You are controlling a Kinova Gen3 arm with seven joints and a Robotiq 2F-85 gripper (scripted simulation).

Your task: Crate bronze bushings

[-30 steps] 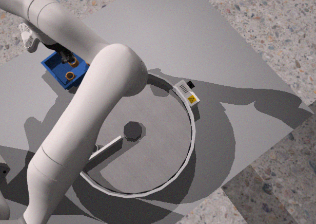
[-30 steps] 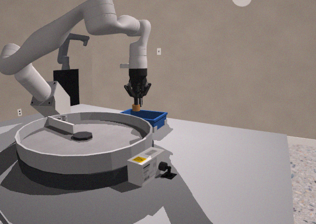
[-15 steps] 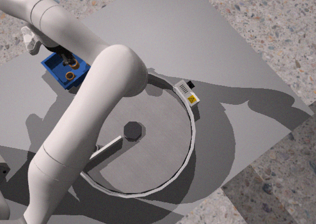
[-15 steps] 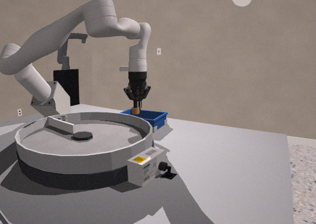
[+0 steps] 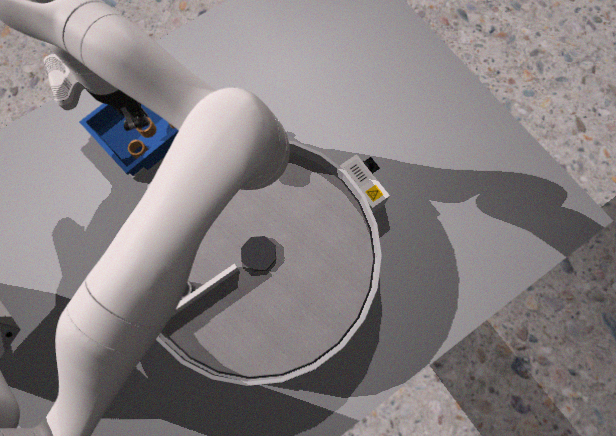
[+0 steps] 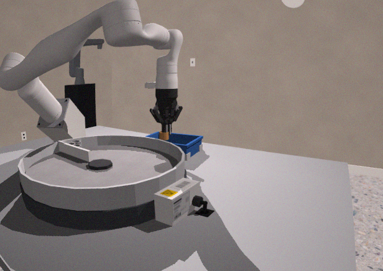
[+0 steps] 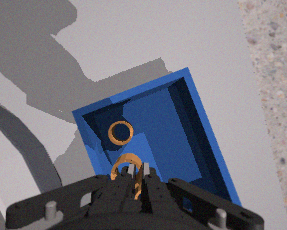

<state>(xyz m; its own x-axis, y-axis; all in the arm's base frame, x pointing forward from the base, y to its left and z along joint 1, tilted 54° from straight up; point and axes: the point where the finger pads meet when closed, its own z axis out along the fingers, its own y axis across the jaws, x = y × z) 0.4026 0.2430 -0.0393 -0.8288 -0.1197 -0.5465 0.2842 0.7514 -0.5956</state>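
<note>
Now: hand 6 cm above the blue crate and 2 cm to the right of it. From my hand the other things lie so: round turning table (34 cm to the right, 3 cm below, 1 cm ahead).
</note>
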